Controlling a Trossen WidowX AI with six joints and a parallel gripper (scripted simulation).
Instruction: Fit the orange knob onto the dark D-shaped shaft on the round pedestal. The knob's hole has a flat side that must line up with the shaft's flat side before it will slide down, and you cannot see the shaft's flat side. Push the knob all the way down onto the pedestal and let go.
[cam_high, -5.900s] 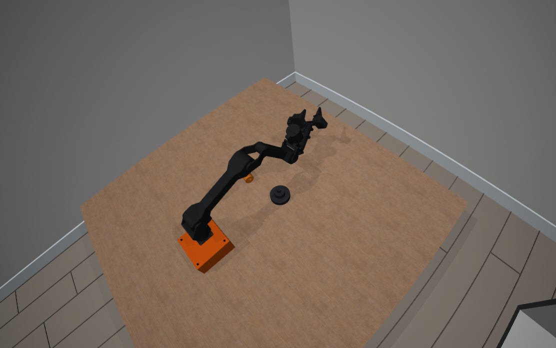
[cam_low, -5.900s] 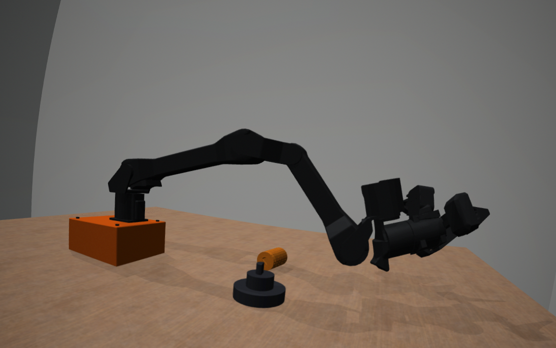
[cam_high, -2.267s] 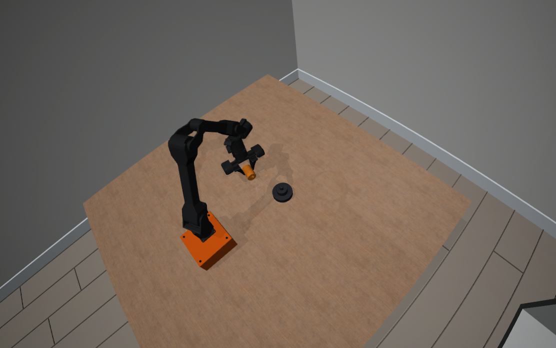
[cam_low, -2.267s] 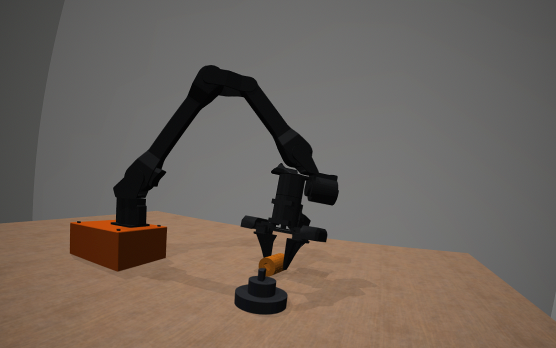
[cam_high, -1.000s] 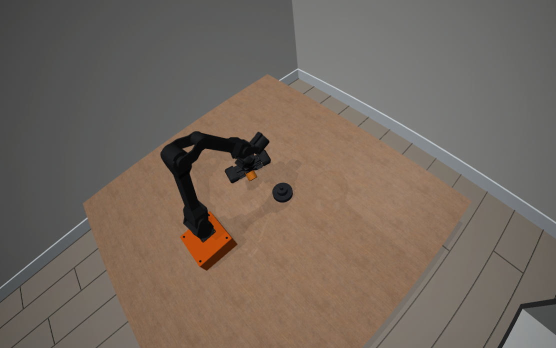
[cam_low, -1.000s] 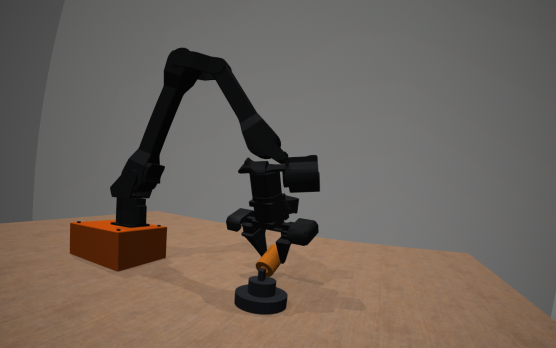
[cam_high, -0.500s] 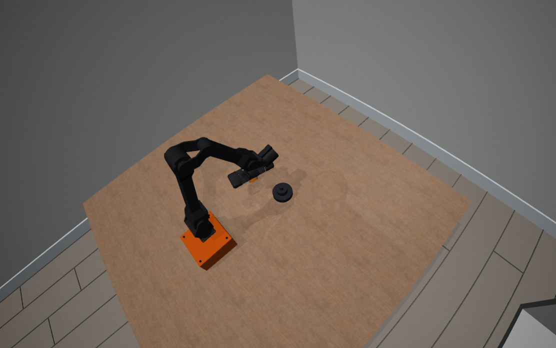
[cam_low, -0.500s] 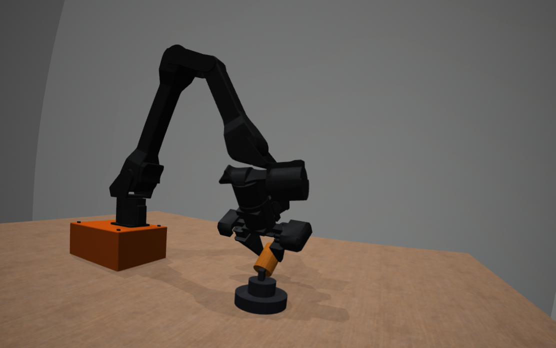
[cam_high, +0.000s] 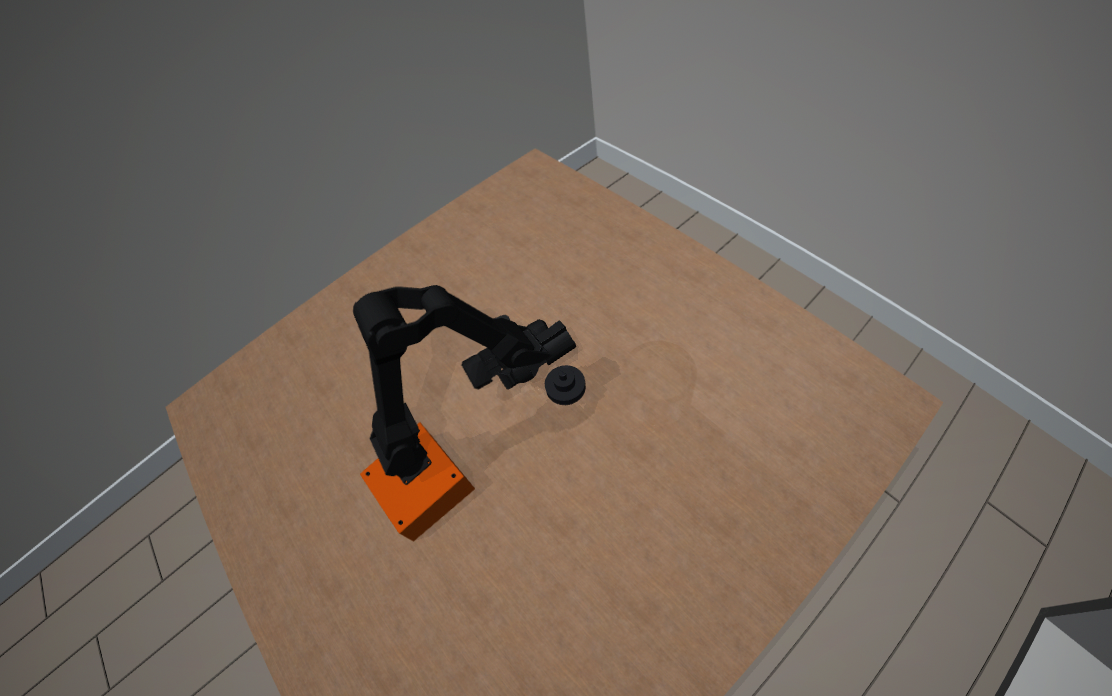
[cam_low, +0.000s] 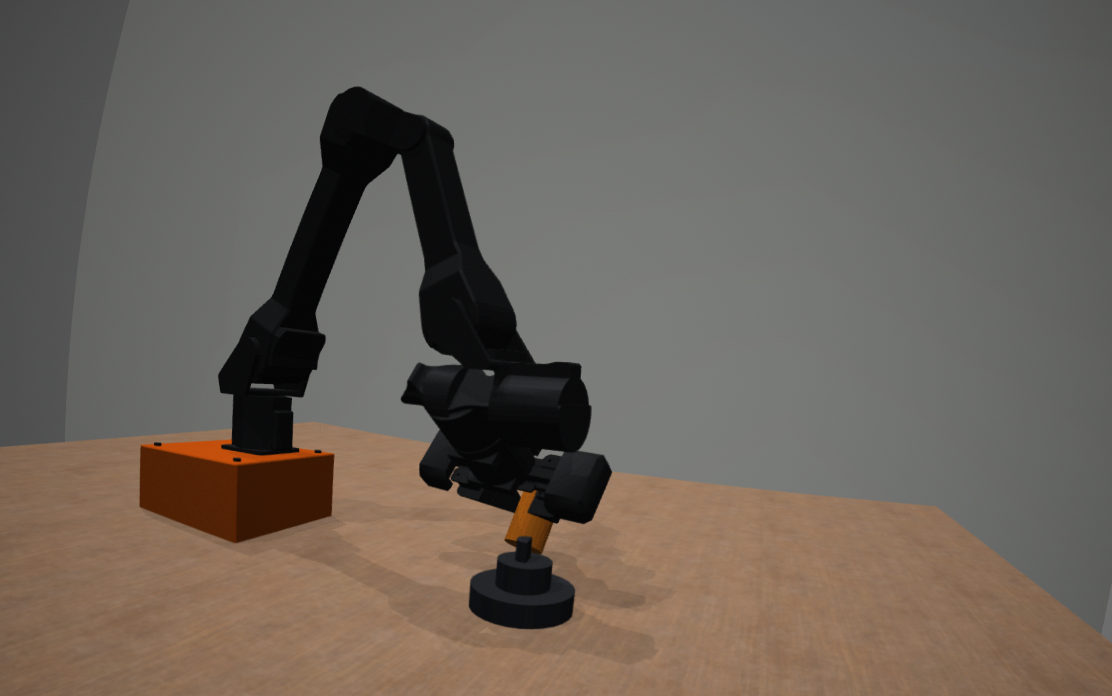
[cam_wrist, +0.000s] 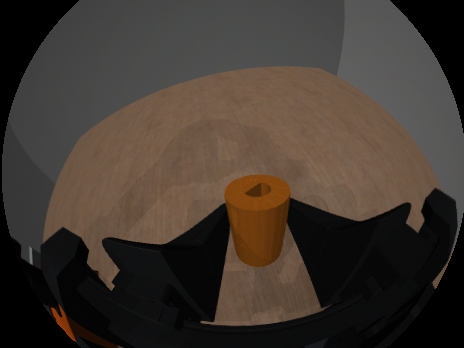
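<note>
Right now my gripper tip is 10 mm to the left of the orange knob. From my gripper tip the other things lie so: pedestal (160 mm to the right, 40 mm ahead, 10 mm below).
</note>
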